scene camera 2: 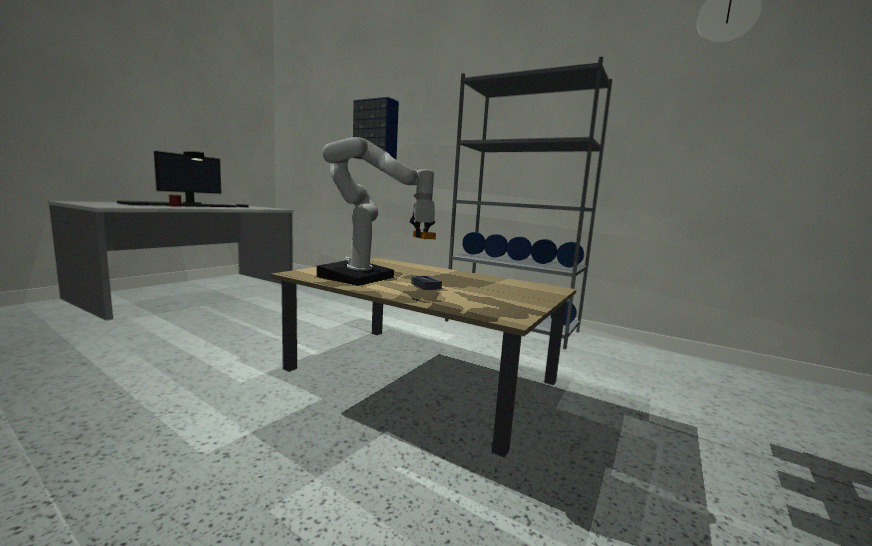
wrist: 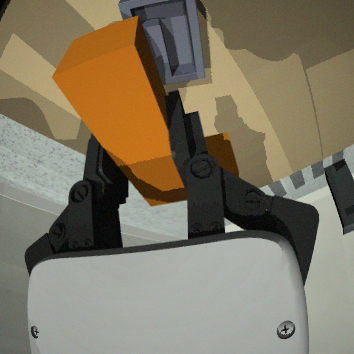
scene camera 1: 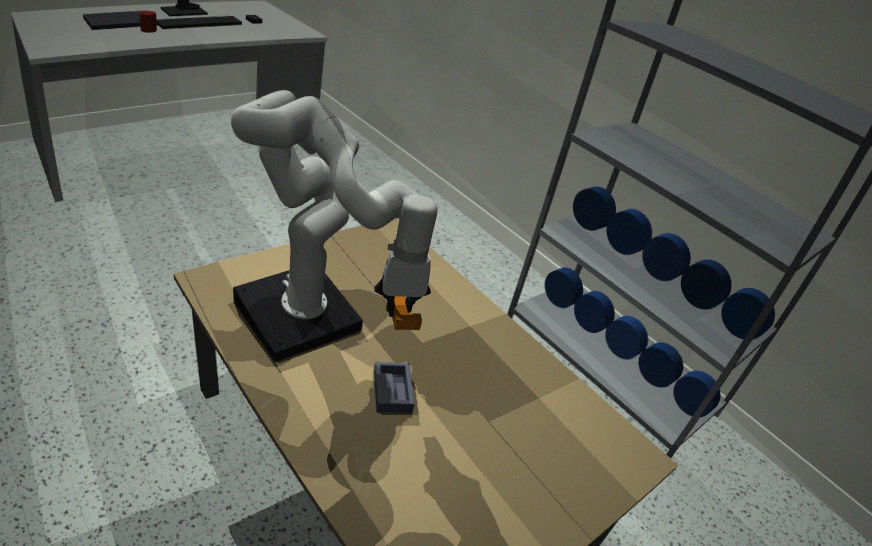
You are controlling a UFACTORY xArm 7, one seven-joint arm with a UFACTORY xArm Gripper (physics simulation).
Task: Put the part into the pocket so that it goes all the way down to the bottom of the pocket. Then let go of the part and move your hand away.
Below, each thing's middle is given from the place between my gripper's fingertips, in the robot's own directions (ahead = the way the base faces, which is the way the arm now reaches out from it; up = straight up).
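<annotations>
The dark grey pocket block (scene camera 1: 393, 386) sits 210 mm below my hand, 40 mm ahead of it and 20 mm to the right of it. Then there is the orange L-shaped part (wrist: 109, 76), which is 10 mm above my hand and 10 mm ahead of it. Going by their middles, the orange L-shaped part is the nearest to my hand of the things named here.
</annotations>
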